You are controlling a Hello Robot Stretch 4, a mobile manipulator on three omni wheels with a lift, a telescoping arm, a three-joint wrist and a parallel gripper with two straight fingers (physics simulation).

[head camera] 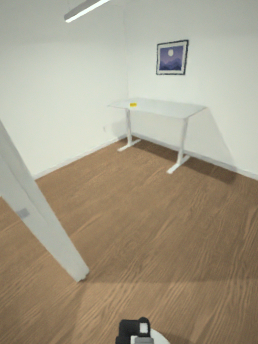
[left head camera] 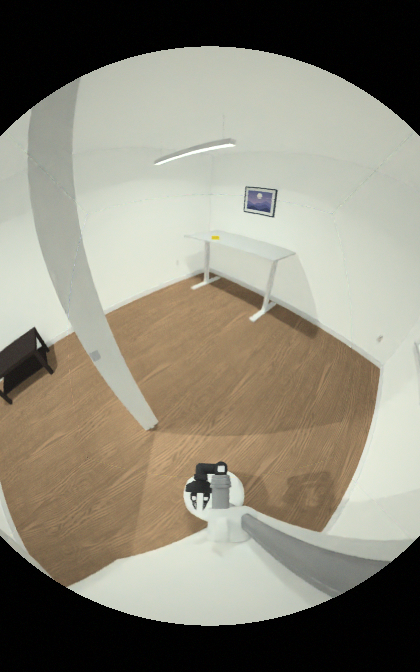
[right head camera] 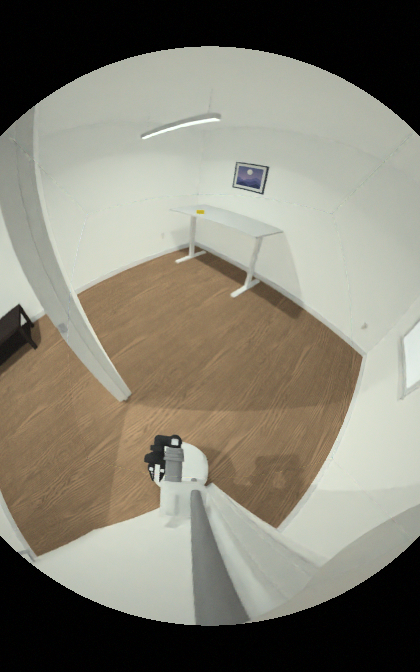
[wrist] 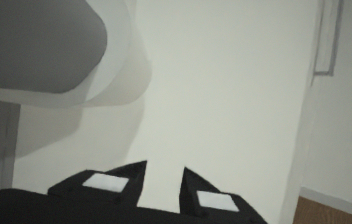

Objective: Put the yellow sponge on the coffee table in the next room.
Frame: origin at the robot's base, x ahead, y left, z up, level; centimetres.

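Where they show: gripper, fingertip midpoint: (wrist: pixel 163 178).
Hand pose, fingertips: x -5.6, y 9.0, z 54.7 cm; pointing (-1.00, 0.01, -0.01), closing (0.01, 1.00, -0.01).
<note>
After its pixels a point has its place.
The yellow sponge (head camera: pixel 133 105) @[x 271.3, y 2.8, z 94.1 cm] (left head camera: pixel 215 237) (right head camera: pixel 200 212) lies on the left part of a white desk (head camera: pixel 167 108) @[x 247.1, y -49.3, z 92.3 cm] (left head camera: pixel 250 245) (right head camera: pixel 235 220) in the far corner. The dark coffee table (left head camera: pixel 19 352) (right head camera: pixel 11 327) is partly in view at the left edge of both side head views, beyond a white wall end. My gripper (wrist: pixel 163 178) @[x -5.6, y 9.0, z 54.7 cm] is open and empty, its fingertips a moderate gap apart, with a pale wall behind them. It is near my base, far from the sponge and from the coffee table.
The white wall end (head camera: pixel 42 220) @[x 54.5, y 52.6, z 87.7 cm] (left head camera: pixel 117 370) (right head camera: pixel 92 357) stands front left, between the desk side and the coffee table side. A framed picture (head camera: pixel 172 58) @[x 299.6, y -62.5, z 156.4 cm] (left head camera: pixel 260 201) (right head camera: pixel 250 178) hangs above the desk. A window (right head camera: pixel 412 357) is at the right. A pale wall (wrist: pixel 225 100) @[x -41.7, y 21.8, z 63.7 cm] is close to the wrist.
</note>
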